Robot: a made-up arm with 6 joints.
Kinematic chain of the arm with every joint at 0, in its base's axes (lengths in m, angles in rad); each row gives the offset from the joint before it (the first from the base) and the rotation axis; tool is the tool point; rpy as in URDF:
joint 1: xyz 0 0 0.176 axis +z
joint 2: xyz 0 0 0 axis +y
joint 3: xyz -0.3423 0 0.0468 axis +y
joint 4: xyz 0.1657 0 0.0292 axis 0.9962 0 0.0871
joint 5: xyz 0 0 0 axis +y
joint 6: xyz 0.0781 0 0.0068 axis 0.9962 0 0.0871
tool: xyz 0 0 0 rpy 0 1.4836 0
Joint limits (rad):
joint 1: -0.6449..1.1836
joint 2: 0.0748..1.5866
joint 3: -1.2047..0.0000
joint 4: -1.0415..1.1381
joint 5: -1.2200..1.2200
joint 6: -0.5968..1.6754
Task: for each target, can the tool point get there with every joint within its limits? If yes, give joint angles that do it. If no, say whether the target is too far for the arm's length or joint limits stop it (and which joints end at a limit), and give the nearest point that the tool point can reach.
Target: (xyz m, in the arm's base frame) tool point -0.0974 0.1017 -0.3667
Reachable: no: joint limits stop it (at a limit: joint 1, joint 2, joint 3, joint 5) | nearest point -0.1124 0.0878 0.1917 | short by 0.559 m
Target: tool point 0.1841 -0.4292 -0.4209
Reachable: no: too far | nearest point -0.0241 -0.1443 0.1991 | short by 0.713 m
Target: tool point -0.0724 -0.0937 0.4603
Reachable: yes | joints 0.8728 0.2750 -0.7352 0.5943 -0.1076 1.0187
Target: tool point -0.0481 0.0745 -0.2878
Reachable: no: joint limits stop it (at a limit: joint 1, joint 2, joint 3, joint 5) | nearest point -0.1115 0.0890 0.1918 | short by 0.484 m
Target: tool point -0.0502 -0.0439 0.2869
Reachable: yes | joints 0.6095 0.4143 -0.1120 -0.2096 0.4593 0.5354
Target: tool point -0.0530 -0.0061 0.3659
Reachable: yes | joints 0.5555 0.4357 -0.2137 -0.8278 -0.4055 0.1585
